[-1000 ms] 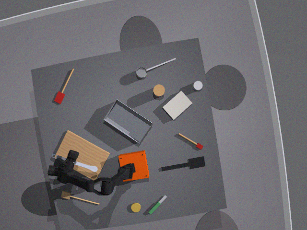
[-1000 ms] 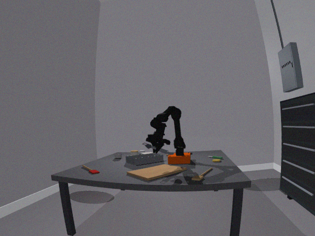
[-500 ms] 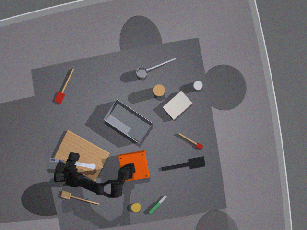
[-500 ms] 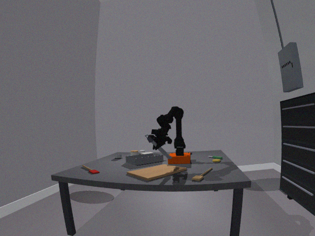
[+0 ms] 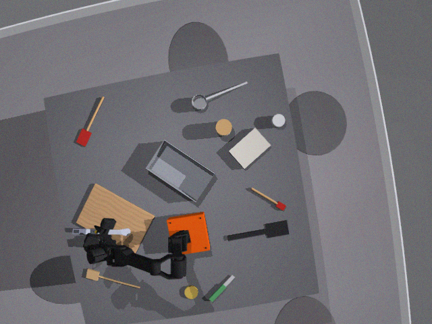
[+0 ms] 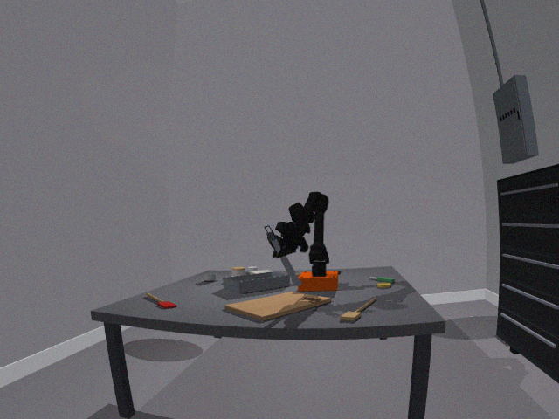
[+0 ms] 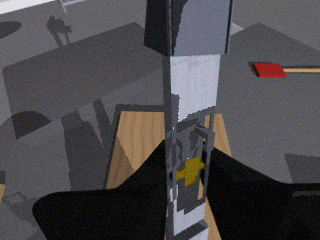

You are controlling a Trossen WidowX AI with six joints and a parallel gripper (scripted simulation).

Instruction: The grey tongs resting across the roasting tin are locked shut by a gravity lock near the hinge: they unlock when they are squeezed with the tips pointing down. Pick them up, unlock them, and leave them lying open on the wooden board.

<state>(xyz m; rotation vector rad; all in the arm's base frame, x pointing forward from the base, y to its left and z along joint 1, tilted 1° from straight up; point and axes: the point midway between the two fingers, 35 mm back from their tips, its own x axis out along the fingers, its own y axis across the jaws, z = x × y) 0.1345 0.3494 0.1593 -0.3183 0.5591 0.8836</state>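
My gripper tip is 3 cm below the yellow lock piece, 2 cm to the left of it and 1 cm past it. The rest, counted from my gripper tip: roasting tin 42 cm to the right, 18 cm ahead, 17 cm below; then red spatula 51 cm ahead, 19 cm below, 1 cm to the left; then wooden board 19 cm below, 2 cm to the right, 1 cm behind.
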